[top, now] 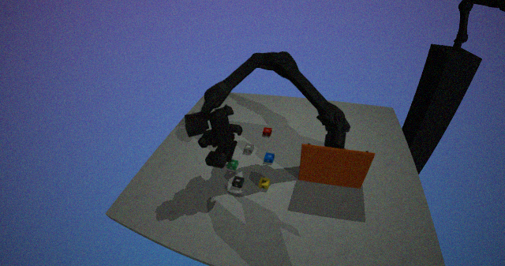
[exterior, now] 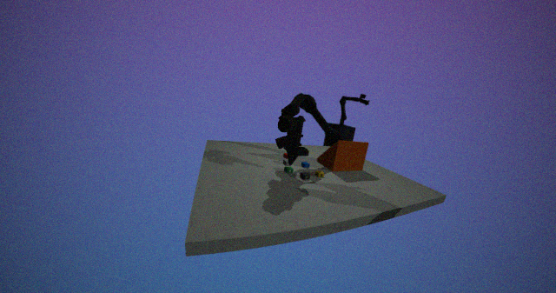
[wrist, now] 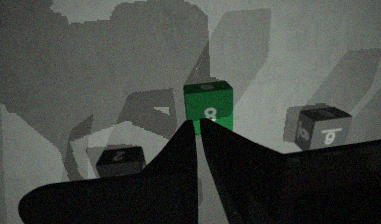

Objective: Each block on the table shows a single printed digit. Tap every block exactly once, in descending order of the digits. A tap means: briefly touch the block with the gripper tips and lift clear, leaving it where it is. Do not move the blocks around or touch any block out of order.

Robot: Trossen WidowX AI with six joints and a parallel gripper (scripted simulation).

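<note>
My gripper tip is 10 mm to the left of the green block and 30 mm above it. The rest, counted from my gripper tip: grey block: 40 mm behind, 110 mm to the right, 30 mm below; then black block: 50 mm behind, 60 mm to the left, 30 mm below; then yellow block: 140 mm behind, 50 mm to the left, 30 mm below.
</note>
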